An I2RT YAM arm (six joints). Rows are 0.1 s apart.
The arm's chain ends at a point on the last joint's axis. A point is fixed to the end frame.
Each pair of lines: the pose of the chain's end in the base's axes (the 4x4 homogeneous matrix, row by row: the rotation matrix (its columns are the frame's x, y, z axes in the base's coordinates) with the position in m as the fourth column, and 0 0 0 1 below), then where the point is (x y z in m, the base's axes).
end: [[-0.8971 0.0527 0.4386 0.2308], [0.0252 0.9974 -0.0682 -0.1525], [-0.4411 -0.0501 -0.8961 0.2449], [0 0 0 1]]
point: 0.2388 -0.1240 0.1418
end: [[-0.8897 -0.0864 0.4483 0.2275], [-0.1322 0.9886 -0.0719 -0.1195], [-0.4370 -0.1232 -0.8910 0.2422], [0 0 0 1]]
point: 0.2320 -0.0978 0.1372
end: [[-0.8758 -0.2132 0.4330 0.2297], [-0.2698 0.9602 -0.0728 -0.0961], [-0.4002 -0.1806 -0.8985 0.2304], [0 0 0 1]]
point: 0.2290 -0.0808 0.1242
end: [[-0.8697 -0.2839 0.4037 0.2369], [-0.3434 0.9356 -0.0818 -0.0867], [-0.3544 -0.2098 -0.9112 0.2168], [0 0 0 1]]
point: 0.2313 -0.0760 0.1102
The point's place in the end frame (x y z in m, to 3 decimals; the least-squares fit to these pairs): 0.039 0.034 0.094
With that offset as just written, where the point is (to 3 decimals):
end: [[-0.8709 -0.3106 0.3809 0.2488], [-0.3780 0.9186 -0.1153 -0.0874], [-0.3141 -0.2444 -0.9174 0.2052], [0 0 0 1]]
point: 0.240 -0.082 0.098
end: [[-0.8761 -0.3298 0.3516 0.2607], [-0.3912 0.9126 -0.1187 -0.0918], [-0.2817 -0.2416 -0.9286 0.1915], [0 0 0 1]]
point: 0.248 -0.087 0.085
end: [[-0.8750 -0.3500 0.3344 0.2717], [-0.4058 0.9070 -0.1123 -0.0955], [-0.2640 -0.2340 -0.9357 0.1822], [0 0 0 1]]
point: 0.257 -0.091 0.076
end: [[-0.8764 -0.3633 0.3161 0.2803], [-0.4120 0.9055 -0.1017 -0.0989], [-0.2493 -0.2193 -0.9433 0.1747], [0 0 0 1]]
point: 0.263 -0.094 0.069
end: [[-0.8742 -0.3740 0.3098 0.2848], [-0.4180 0.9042 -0.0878 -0.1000], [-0.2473 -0.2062 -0.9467 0.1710], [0 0 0 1]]
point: 0.267 -0.094 0.065
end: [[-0.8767 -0.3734 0.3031 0.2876], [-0.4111 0.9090 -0.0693 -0.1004], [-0.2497 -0.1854 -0.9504 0.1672], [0 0 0 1]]
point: 0.269 -0.092 0.062
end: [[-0.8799 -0.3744 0.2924 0.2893], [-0.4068 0.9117 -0.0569 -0.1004], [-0.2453 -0.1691 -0.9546 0.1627], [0 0 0 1]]
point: 0.270 -0.091 0.058
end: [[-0.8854 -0.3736 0.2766 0.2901], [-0.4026 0.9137 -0.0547 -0.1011], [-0.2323 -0.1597 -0.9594 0.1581], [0 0 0 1]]
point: 0.269 -0.091 0.053
